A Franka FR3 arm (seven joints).
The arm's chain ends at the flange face. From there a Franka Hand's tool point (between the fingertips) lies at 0.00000 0.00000 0.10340 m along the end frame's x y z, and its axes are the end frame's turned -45 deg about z.
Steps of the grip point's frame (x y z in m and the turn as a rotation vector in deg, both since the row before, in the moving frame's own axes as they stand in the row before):
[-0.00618 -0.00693 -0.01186 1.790 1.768 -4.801]
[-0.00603 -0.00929 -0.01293 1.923 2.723 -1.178]
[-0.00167 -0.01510 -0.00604 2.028 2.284 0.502]
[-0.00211 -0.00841 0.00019 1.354 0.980 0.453]
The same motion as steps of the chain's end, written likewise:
[-0.00905 0.00400 -0.01176 2.516 -0.016 -4.801]
[-0.01179 0.00363 -0.01276 3.285 0.566 -1.178]
[-0.01221 -0.00400 -0.00589 3.049 0.181 0.502]
[-0.00697 -0.00147 0.00023 1.650 -0.264 0.453]

